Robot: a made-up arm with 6 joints.
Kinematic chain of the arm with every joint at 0, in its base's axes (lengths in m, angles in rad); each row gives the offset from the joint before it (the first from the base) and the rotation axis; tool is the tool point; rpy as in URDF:
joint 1: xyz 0 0 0.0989 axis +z
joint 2: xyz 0 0 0 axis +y
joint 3: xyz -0.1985 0 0.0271 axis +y
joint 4: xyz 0.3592 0 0.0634 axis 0.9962 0 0.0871
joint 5: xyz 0 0 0 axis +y
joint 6: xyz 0.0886 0 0.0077 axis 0.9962 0 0.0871
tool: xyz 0 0 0 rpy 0 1.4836 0
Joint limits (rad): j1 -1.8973..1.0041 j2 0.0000..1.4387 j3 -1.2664..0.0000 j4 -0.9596..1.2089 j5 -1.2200..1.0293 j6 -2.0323..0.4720
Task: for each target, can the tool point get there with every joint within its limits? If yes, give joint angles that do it. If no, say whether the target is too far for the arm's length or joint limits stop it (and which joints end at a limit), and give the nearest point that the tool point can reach.
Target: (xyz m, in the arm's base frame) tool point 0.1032 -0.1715 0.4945
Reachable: yes | joints -1.0159 0.5166 -1.0366 -0.2228 0.1375 -0.4679
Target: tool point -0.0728 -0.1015 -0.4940
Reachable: no: joint limits stop it (at a limit: joint 1, joint 2, joint 3) | nearest point -0.0430 -0.1043 -0.1371 | short by 0.358 m
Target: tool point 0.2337 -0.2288 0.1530
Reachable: yes | joints -0.8389 1.0160 -0.3852 -0.2956 -0.9416 0.0160
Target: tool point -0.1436 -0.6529 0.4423
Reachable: no: too far | nearest point -0.0958 -0.4356 0.3379 | short by 0.246 m
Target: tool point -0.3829 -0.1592 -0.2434
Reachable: no: joint limits stop it (at a limit: joint 1, joint 2, joint 4) | nearest point -0.1233 -0.1589 -0.0774 | short by 0.308 m
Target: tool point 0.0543 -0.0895 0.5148
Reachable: yes | joints -0.3796 0.3431 -0.9663 0.9724 -1.0301 -1.4553
